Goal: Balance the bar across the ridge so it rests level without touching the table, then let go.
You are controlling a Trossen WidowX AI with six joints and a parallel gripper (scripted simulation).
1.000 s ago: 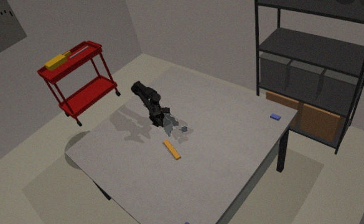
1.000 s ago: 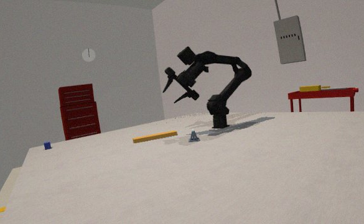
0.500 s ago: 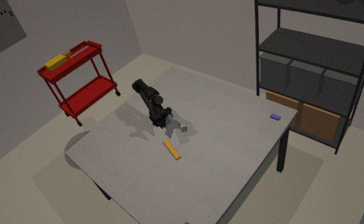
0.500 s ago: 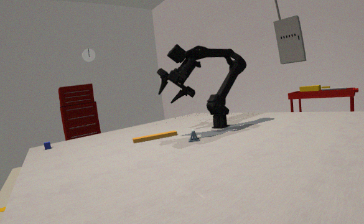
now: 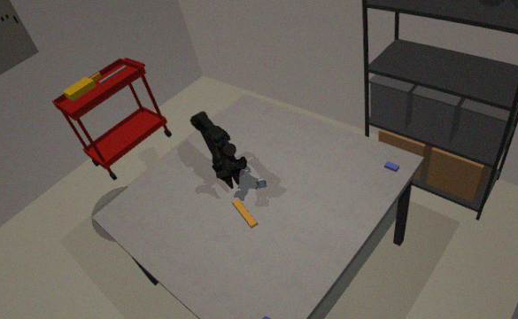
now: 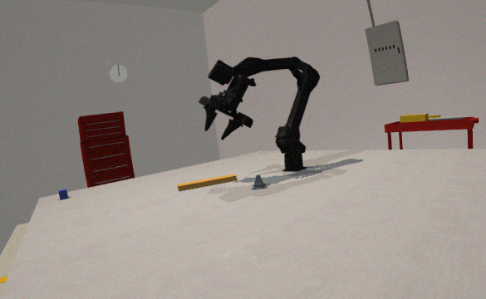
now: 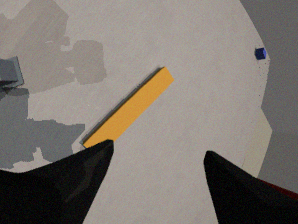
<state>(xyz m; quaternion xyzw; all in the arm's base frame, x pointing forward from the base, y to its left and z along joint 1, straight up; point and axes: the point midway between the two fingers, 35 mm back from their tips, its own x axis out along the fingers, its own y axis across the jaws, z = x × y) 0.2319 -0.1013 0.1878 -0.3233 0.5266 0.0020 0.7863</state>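
The bar lies 150 mm below my gripper tip, 40 mm ahead of it and 20 mm to the right of it. The rest, counted from my gripper tip: blue block 610 mm to the left, 490 mm ahead, 150 mm below.
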